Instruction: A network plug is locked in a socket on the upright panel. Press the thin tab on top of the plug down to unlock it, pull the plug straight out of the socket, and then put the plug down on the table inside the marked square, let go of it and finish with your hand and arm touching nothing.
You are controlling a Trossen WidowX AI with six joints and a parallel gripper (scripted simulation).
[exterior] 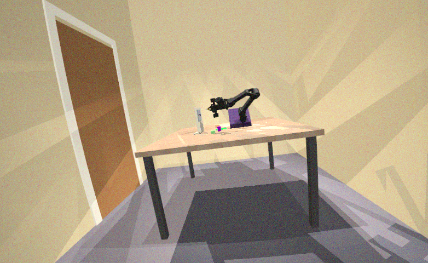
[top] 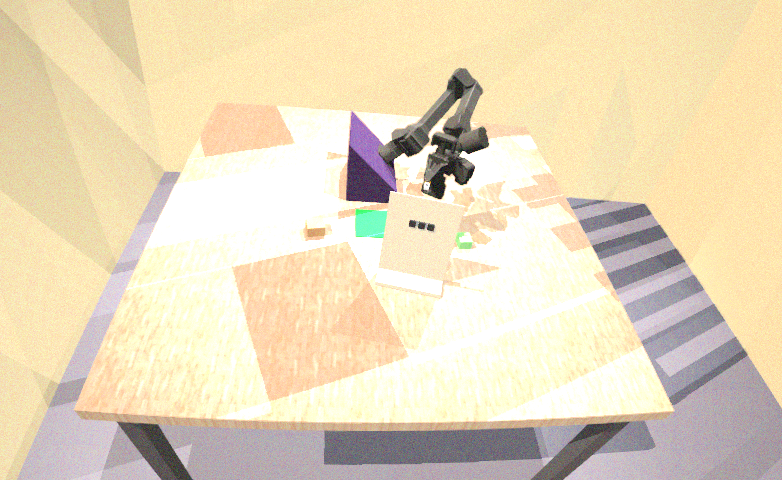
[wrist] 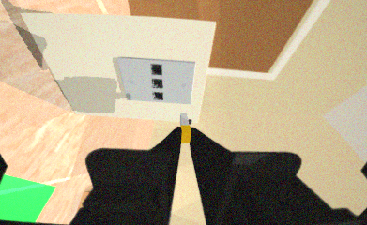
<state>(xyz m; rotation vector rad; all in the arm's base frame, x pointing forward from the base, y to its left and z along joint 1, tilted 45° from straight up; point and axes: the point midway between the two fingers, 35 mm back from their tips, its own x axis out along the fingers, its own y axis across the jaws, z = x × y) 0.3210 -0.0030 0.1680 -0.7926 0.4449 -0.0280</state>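
Now: the green marked square 9 cm behind my gripper tip, 11 cm to the right of it and 23 cm below it. Round my gripper tip: magenta block (9 cm behind, 1 cm to the left, 21 cm below); then white panel (11 cm ahead, 1 cm to the right, 11 cm below); then network plug (1 cm ahead).
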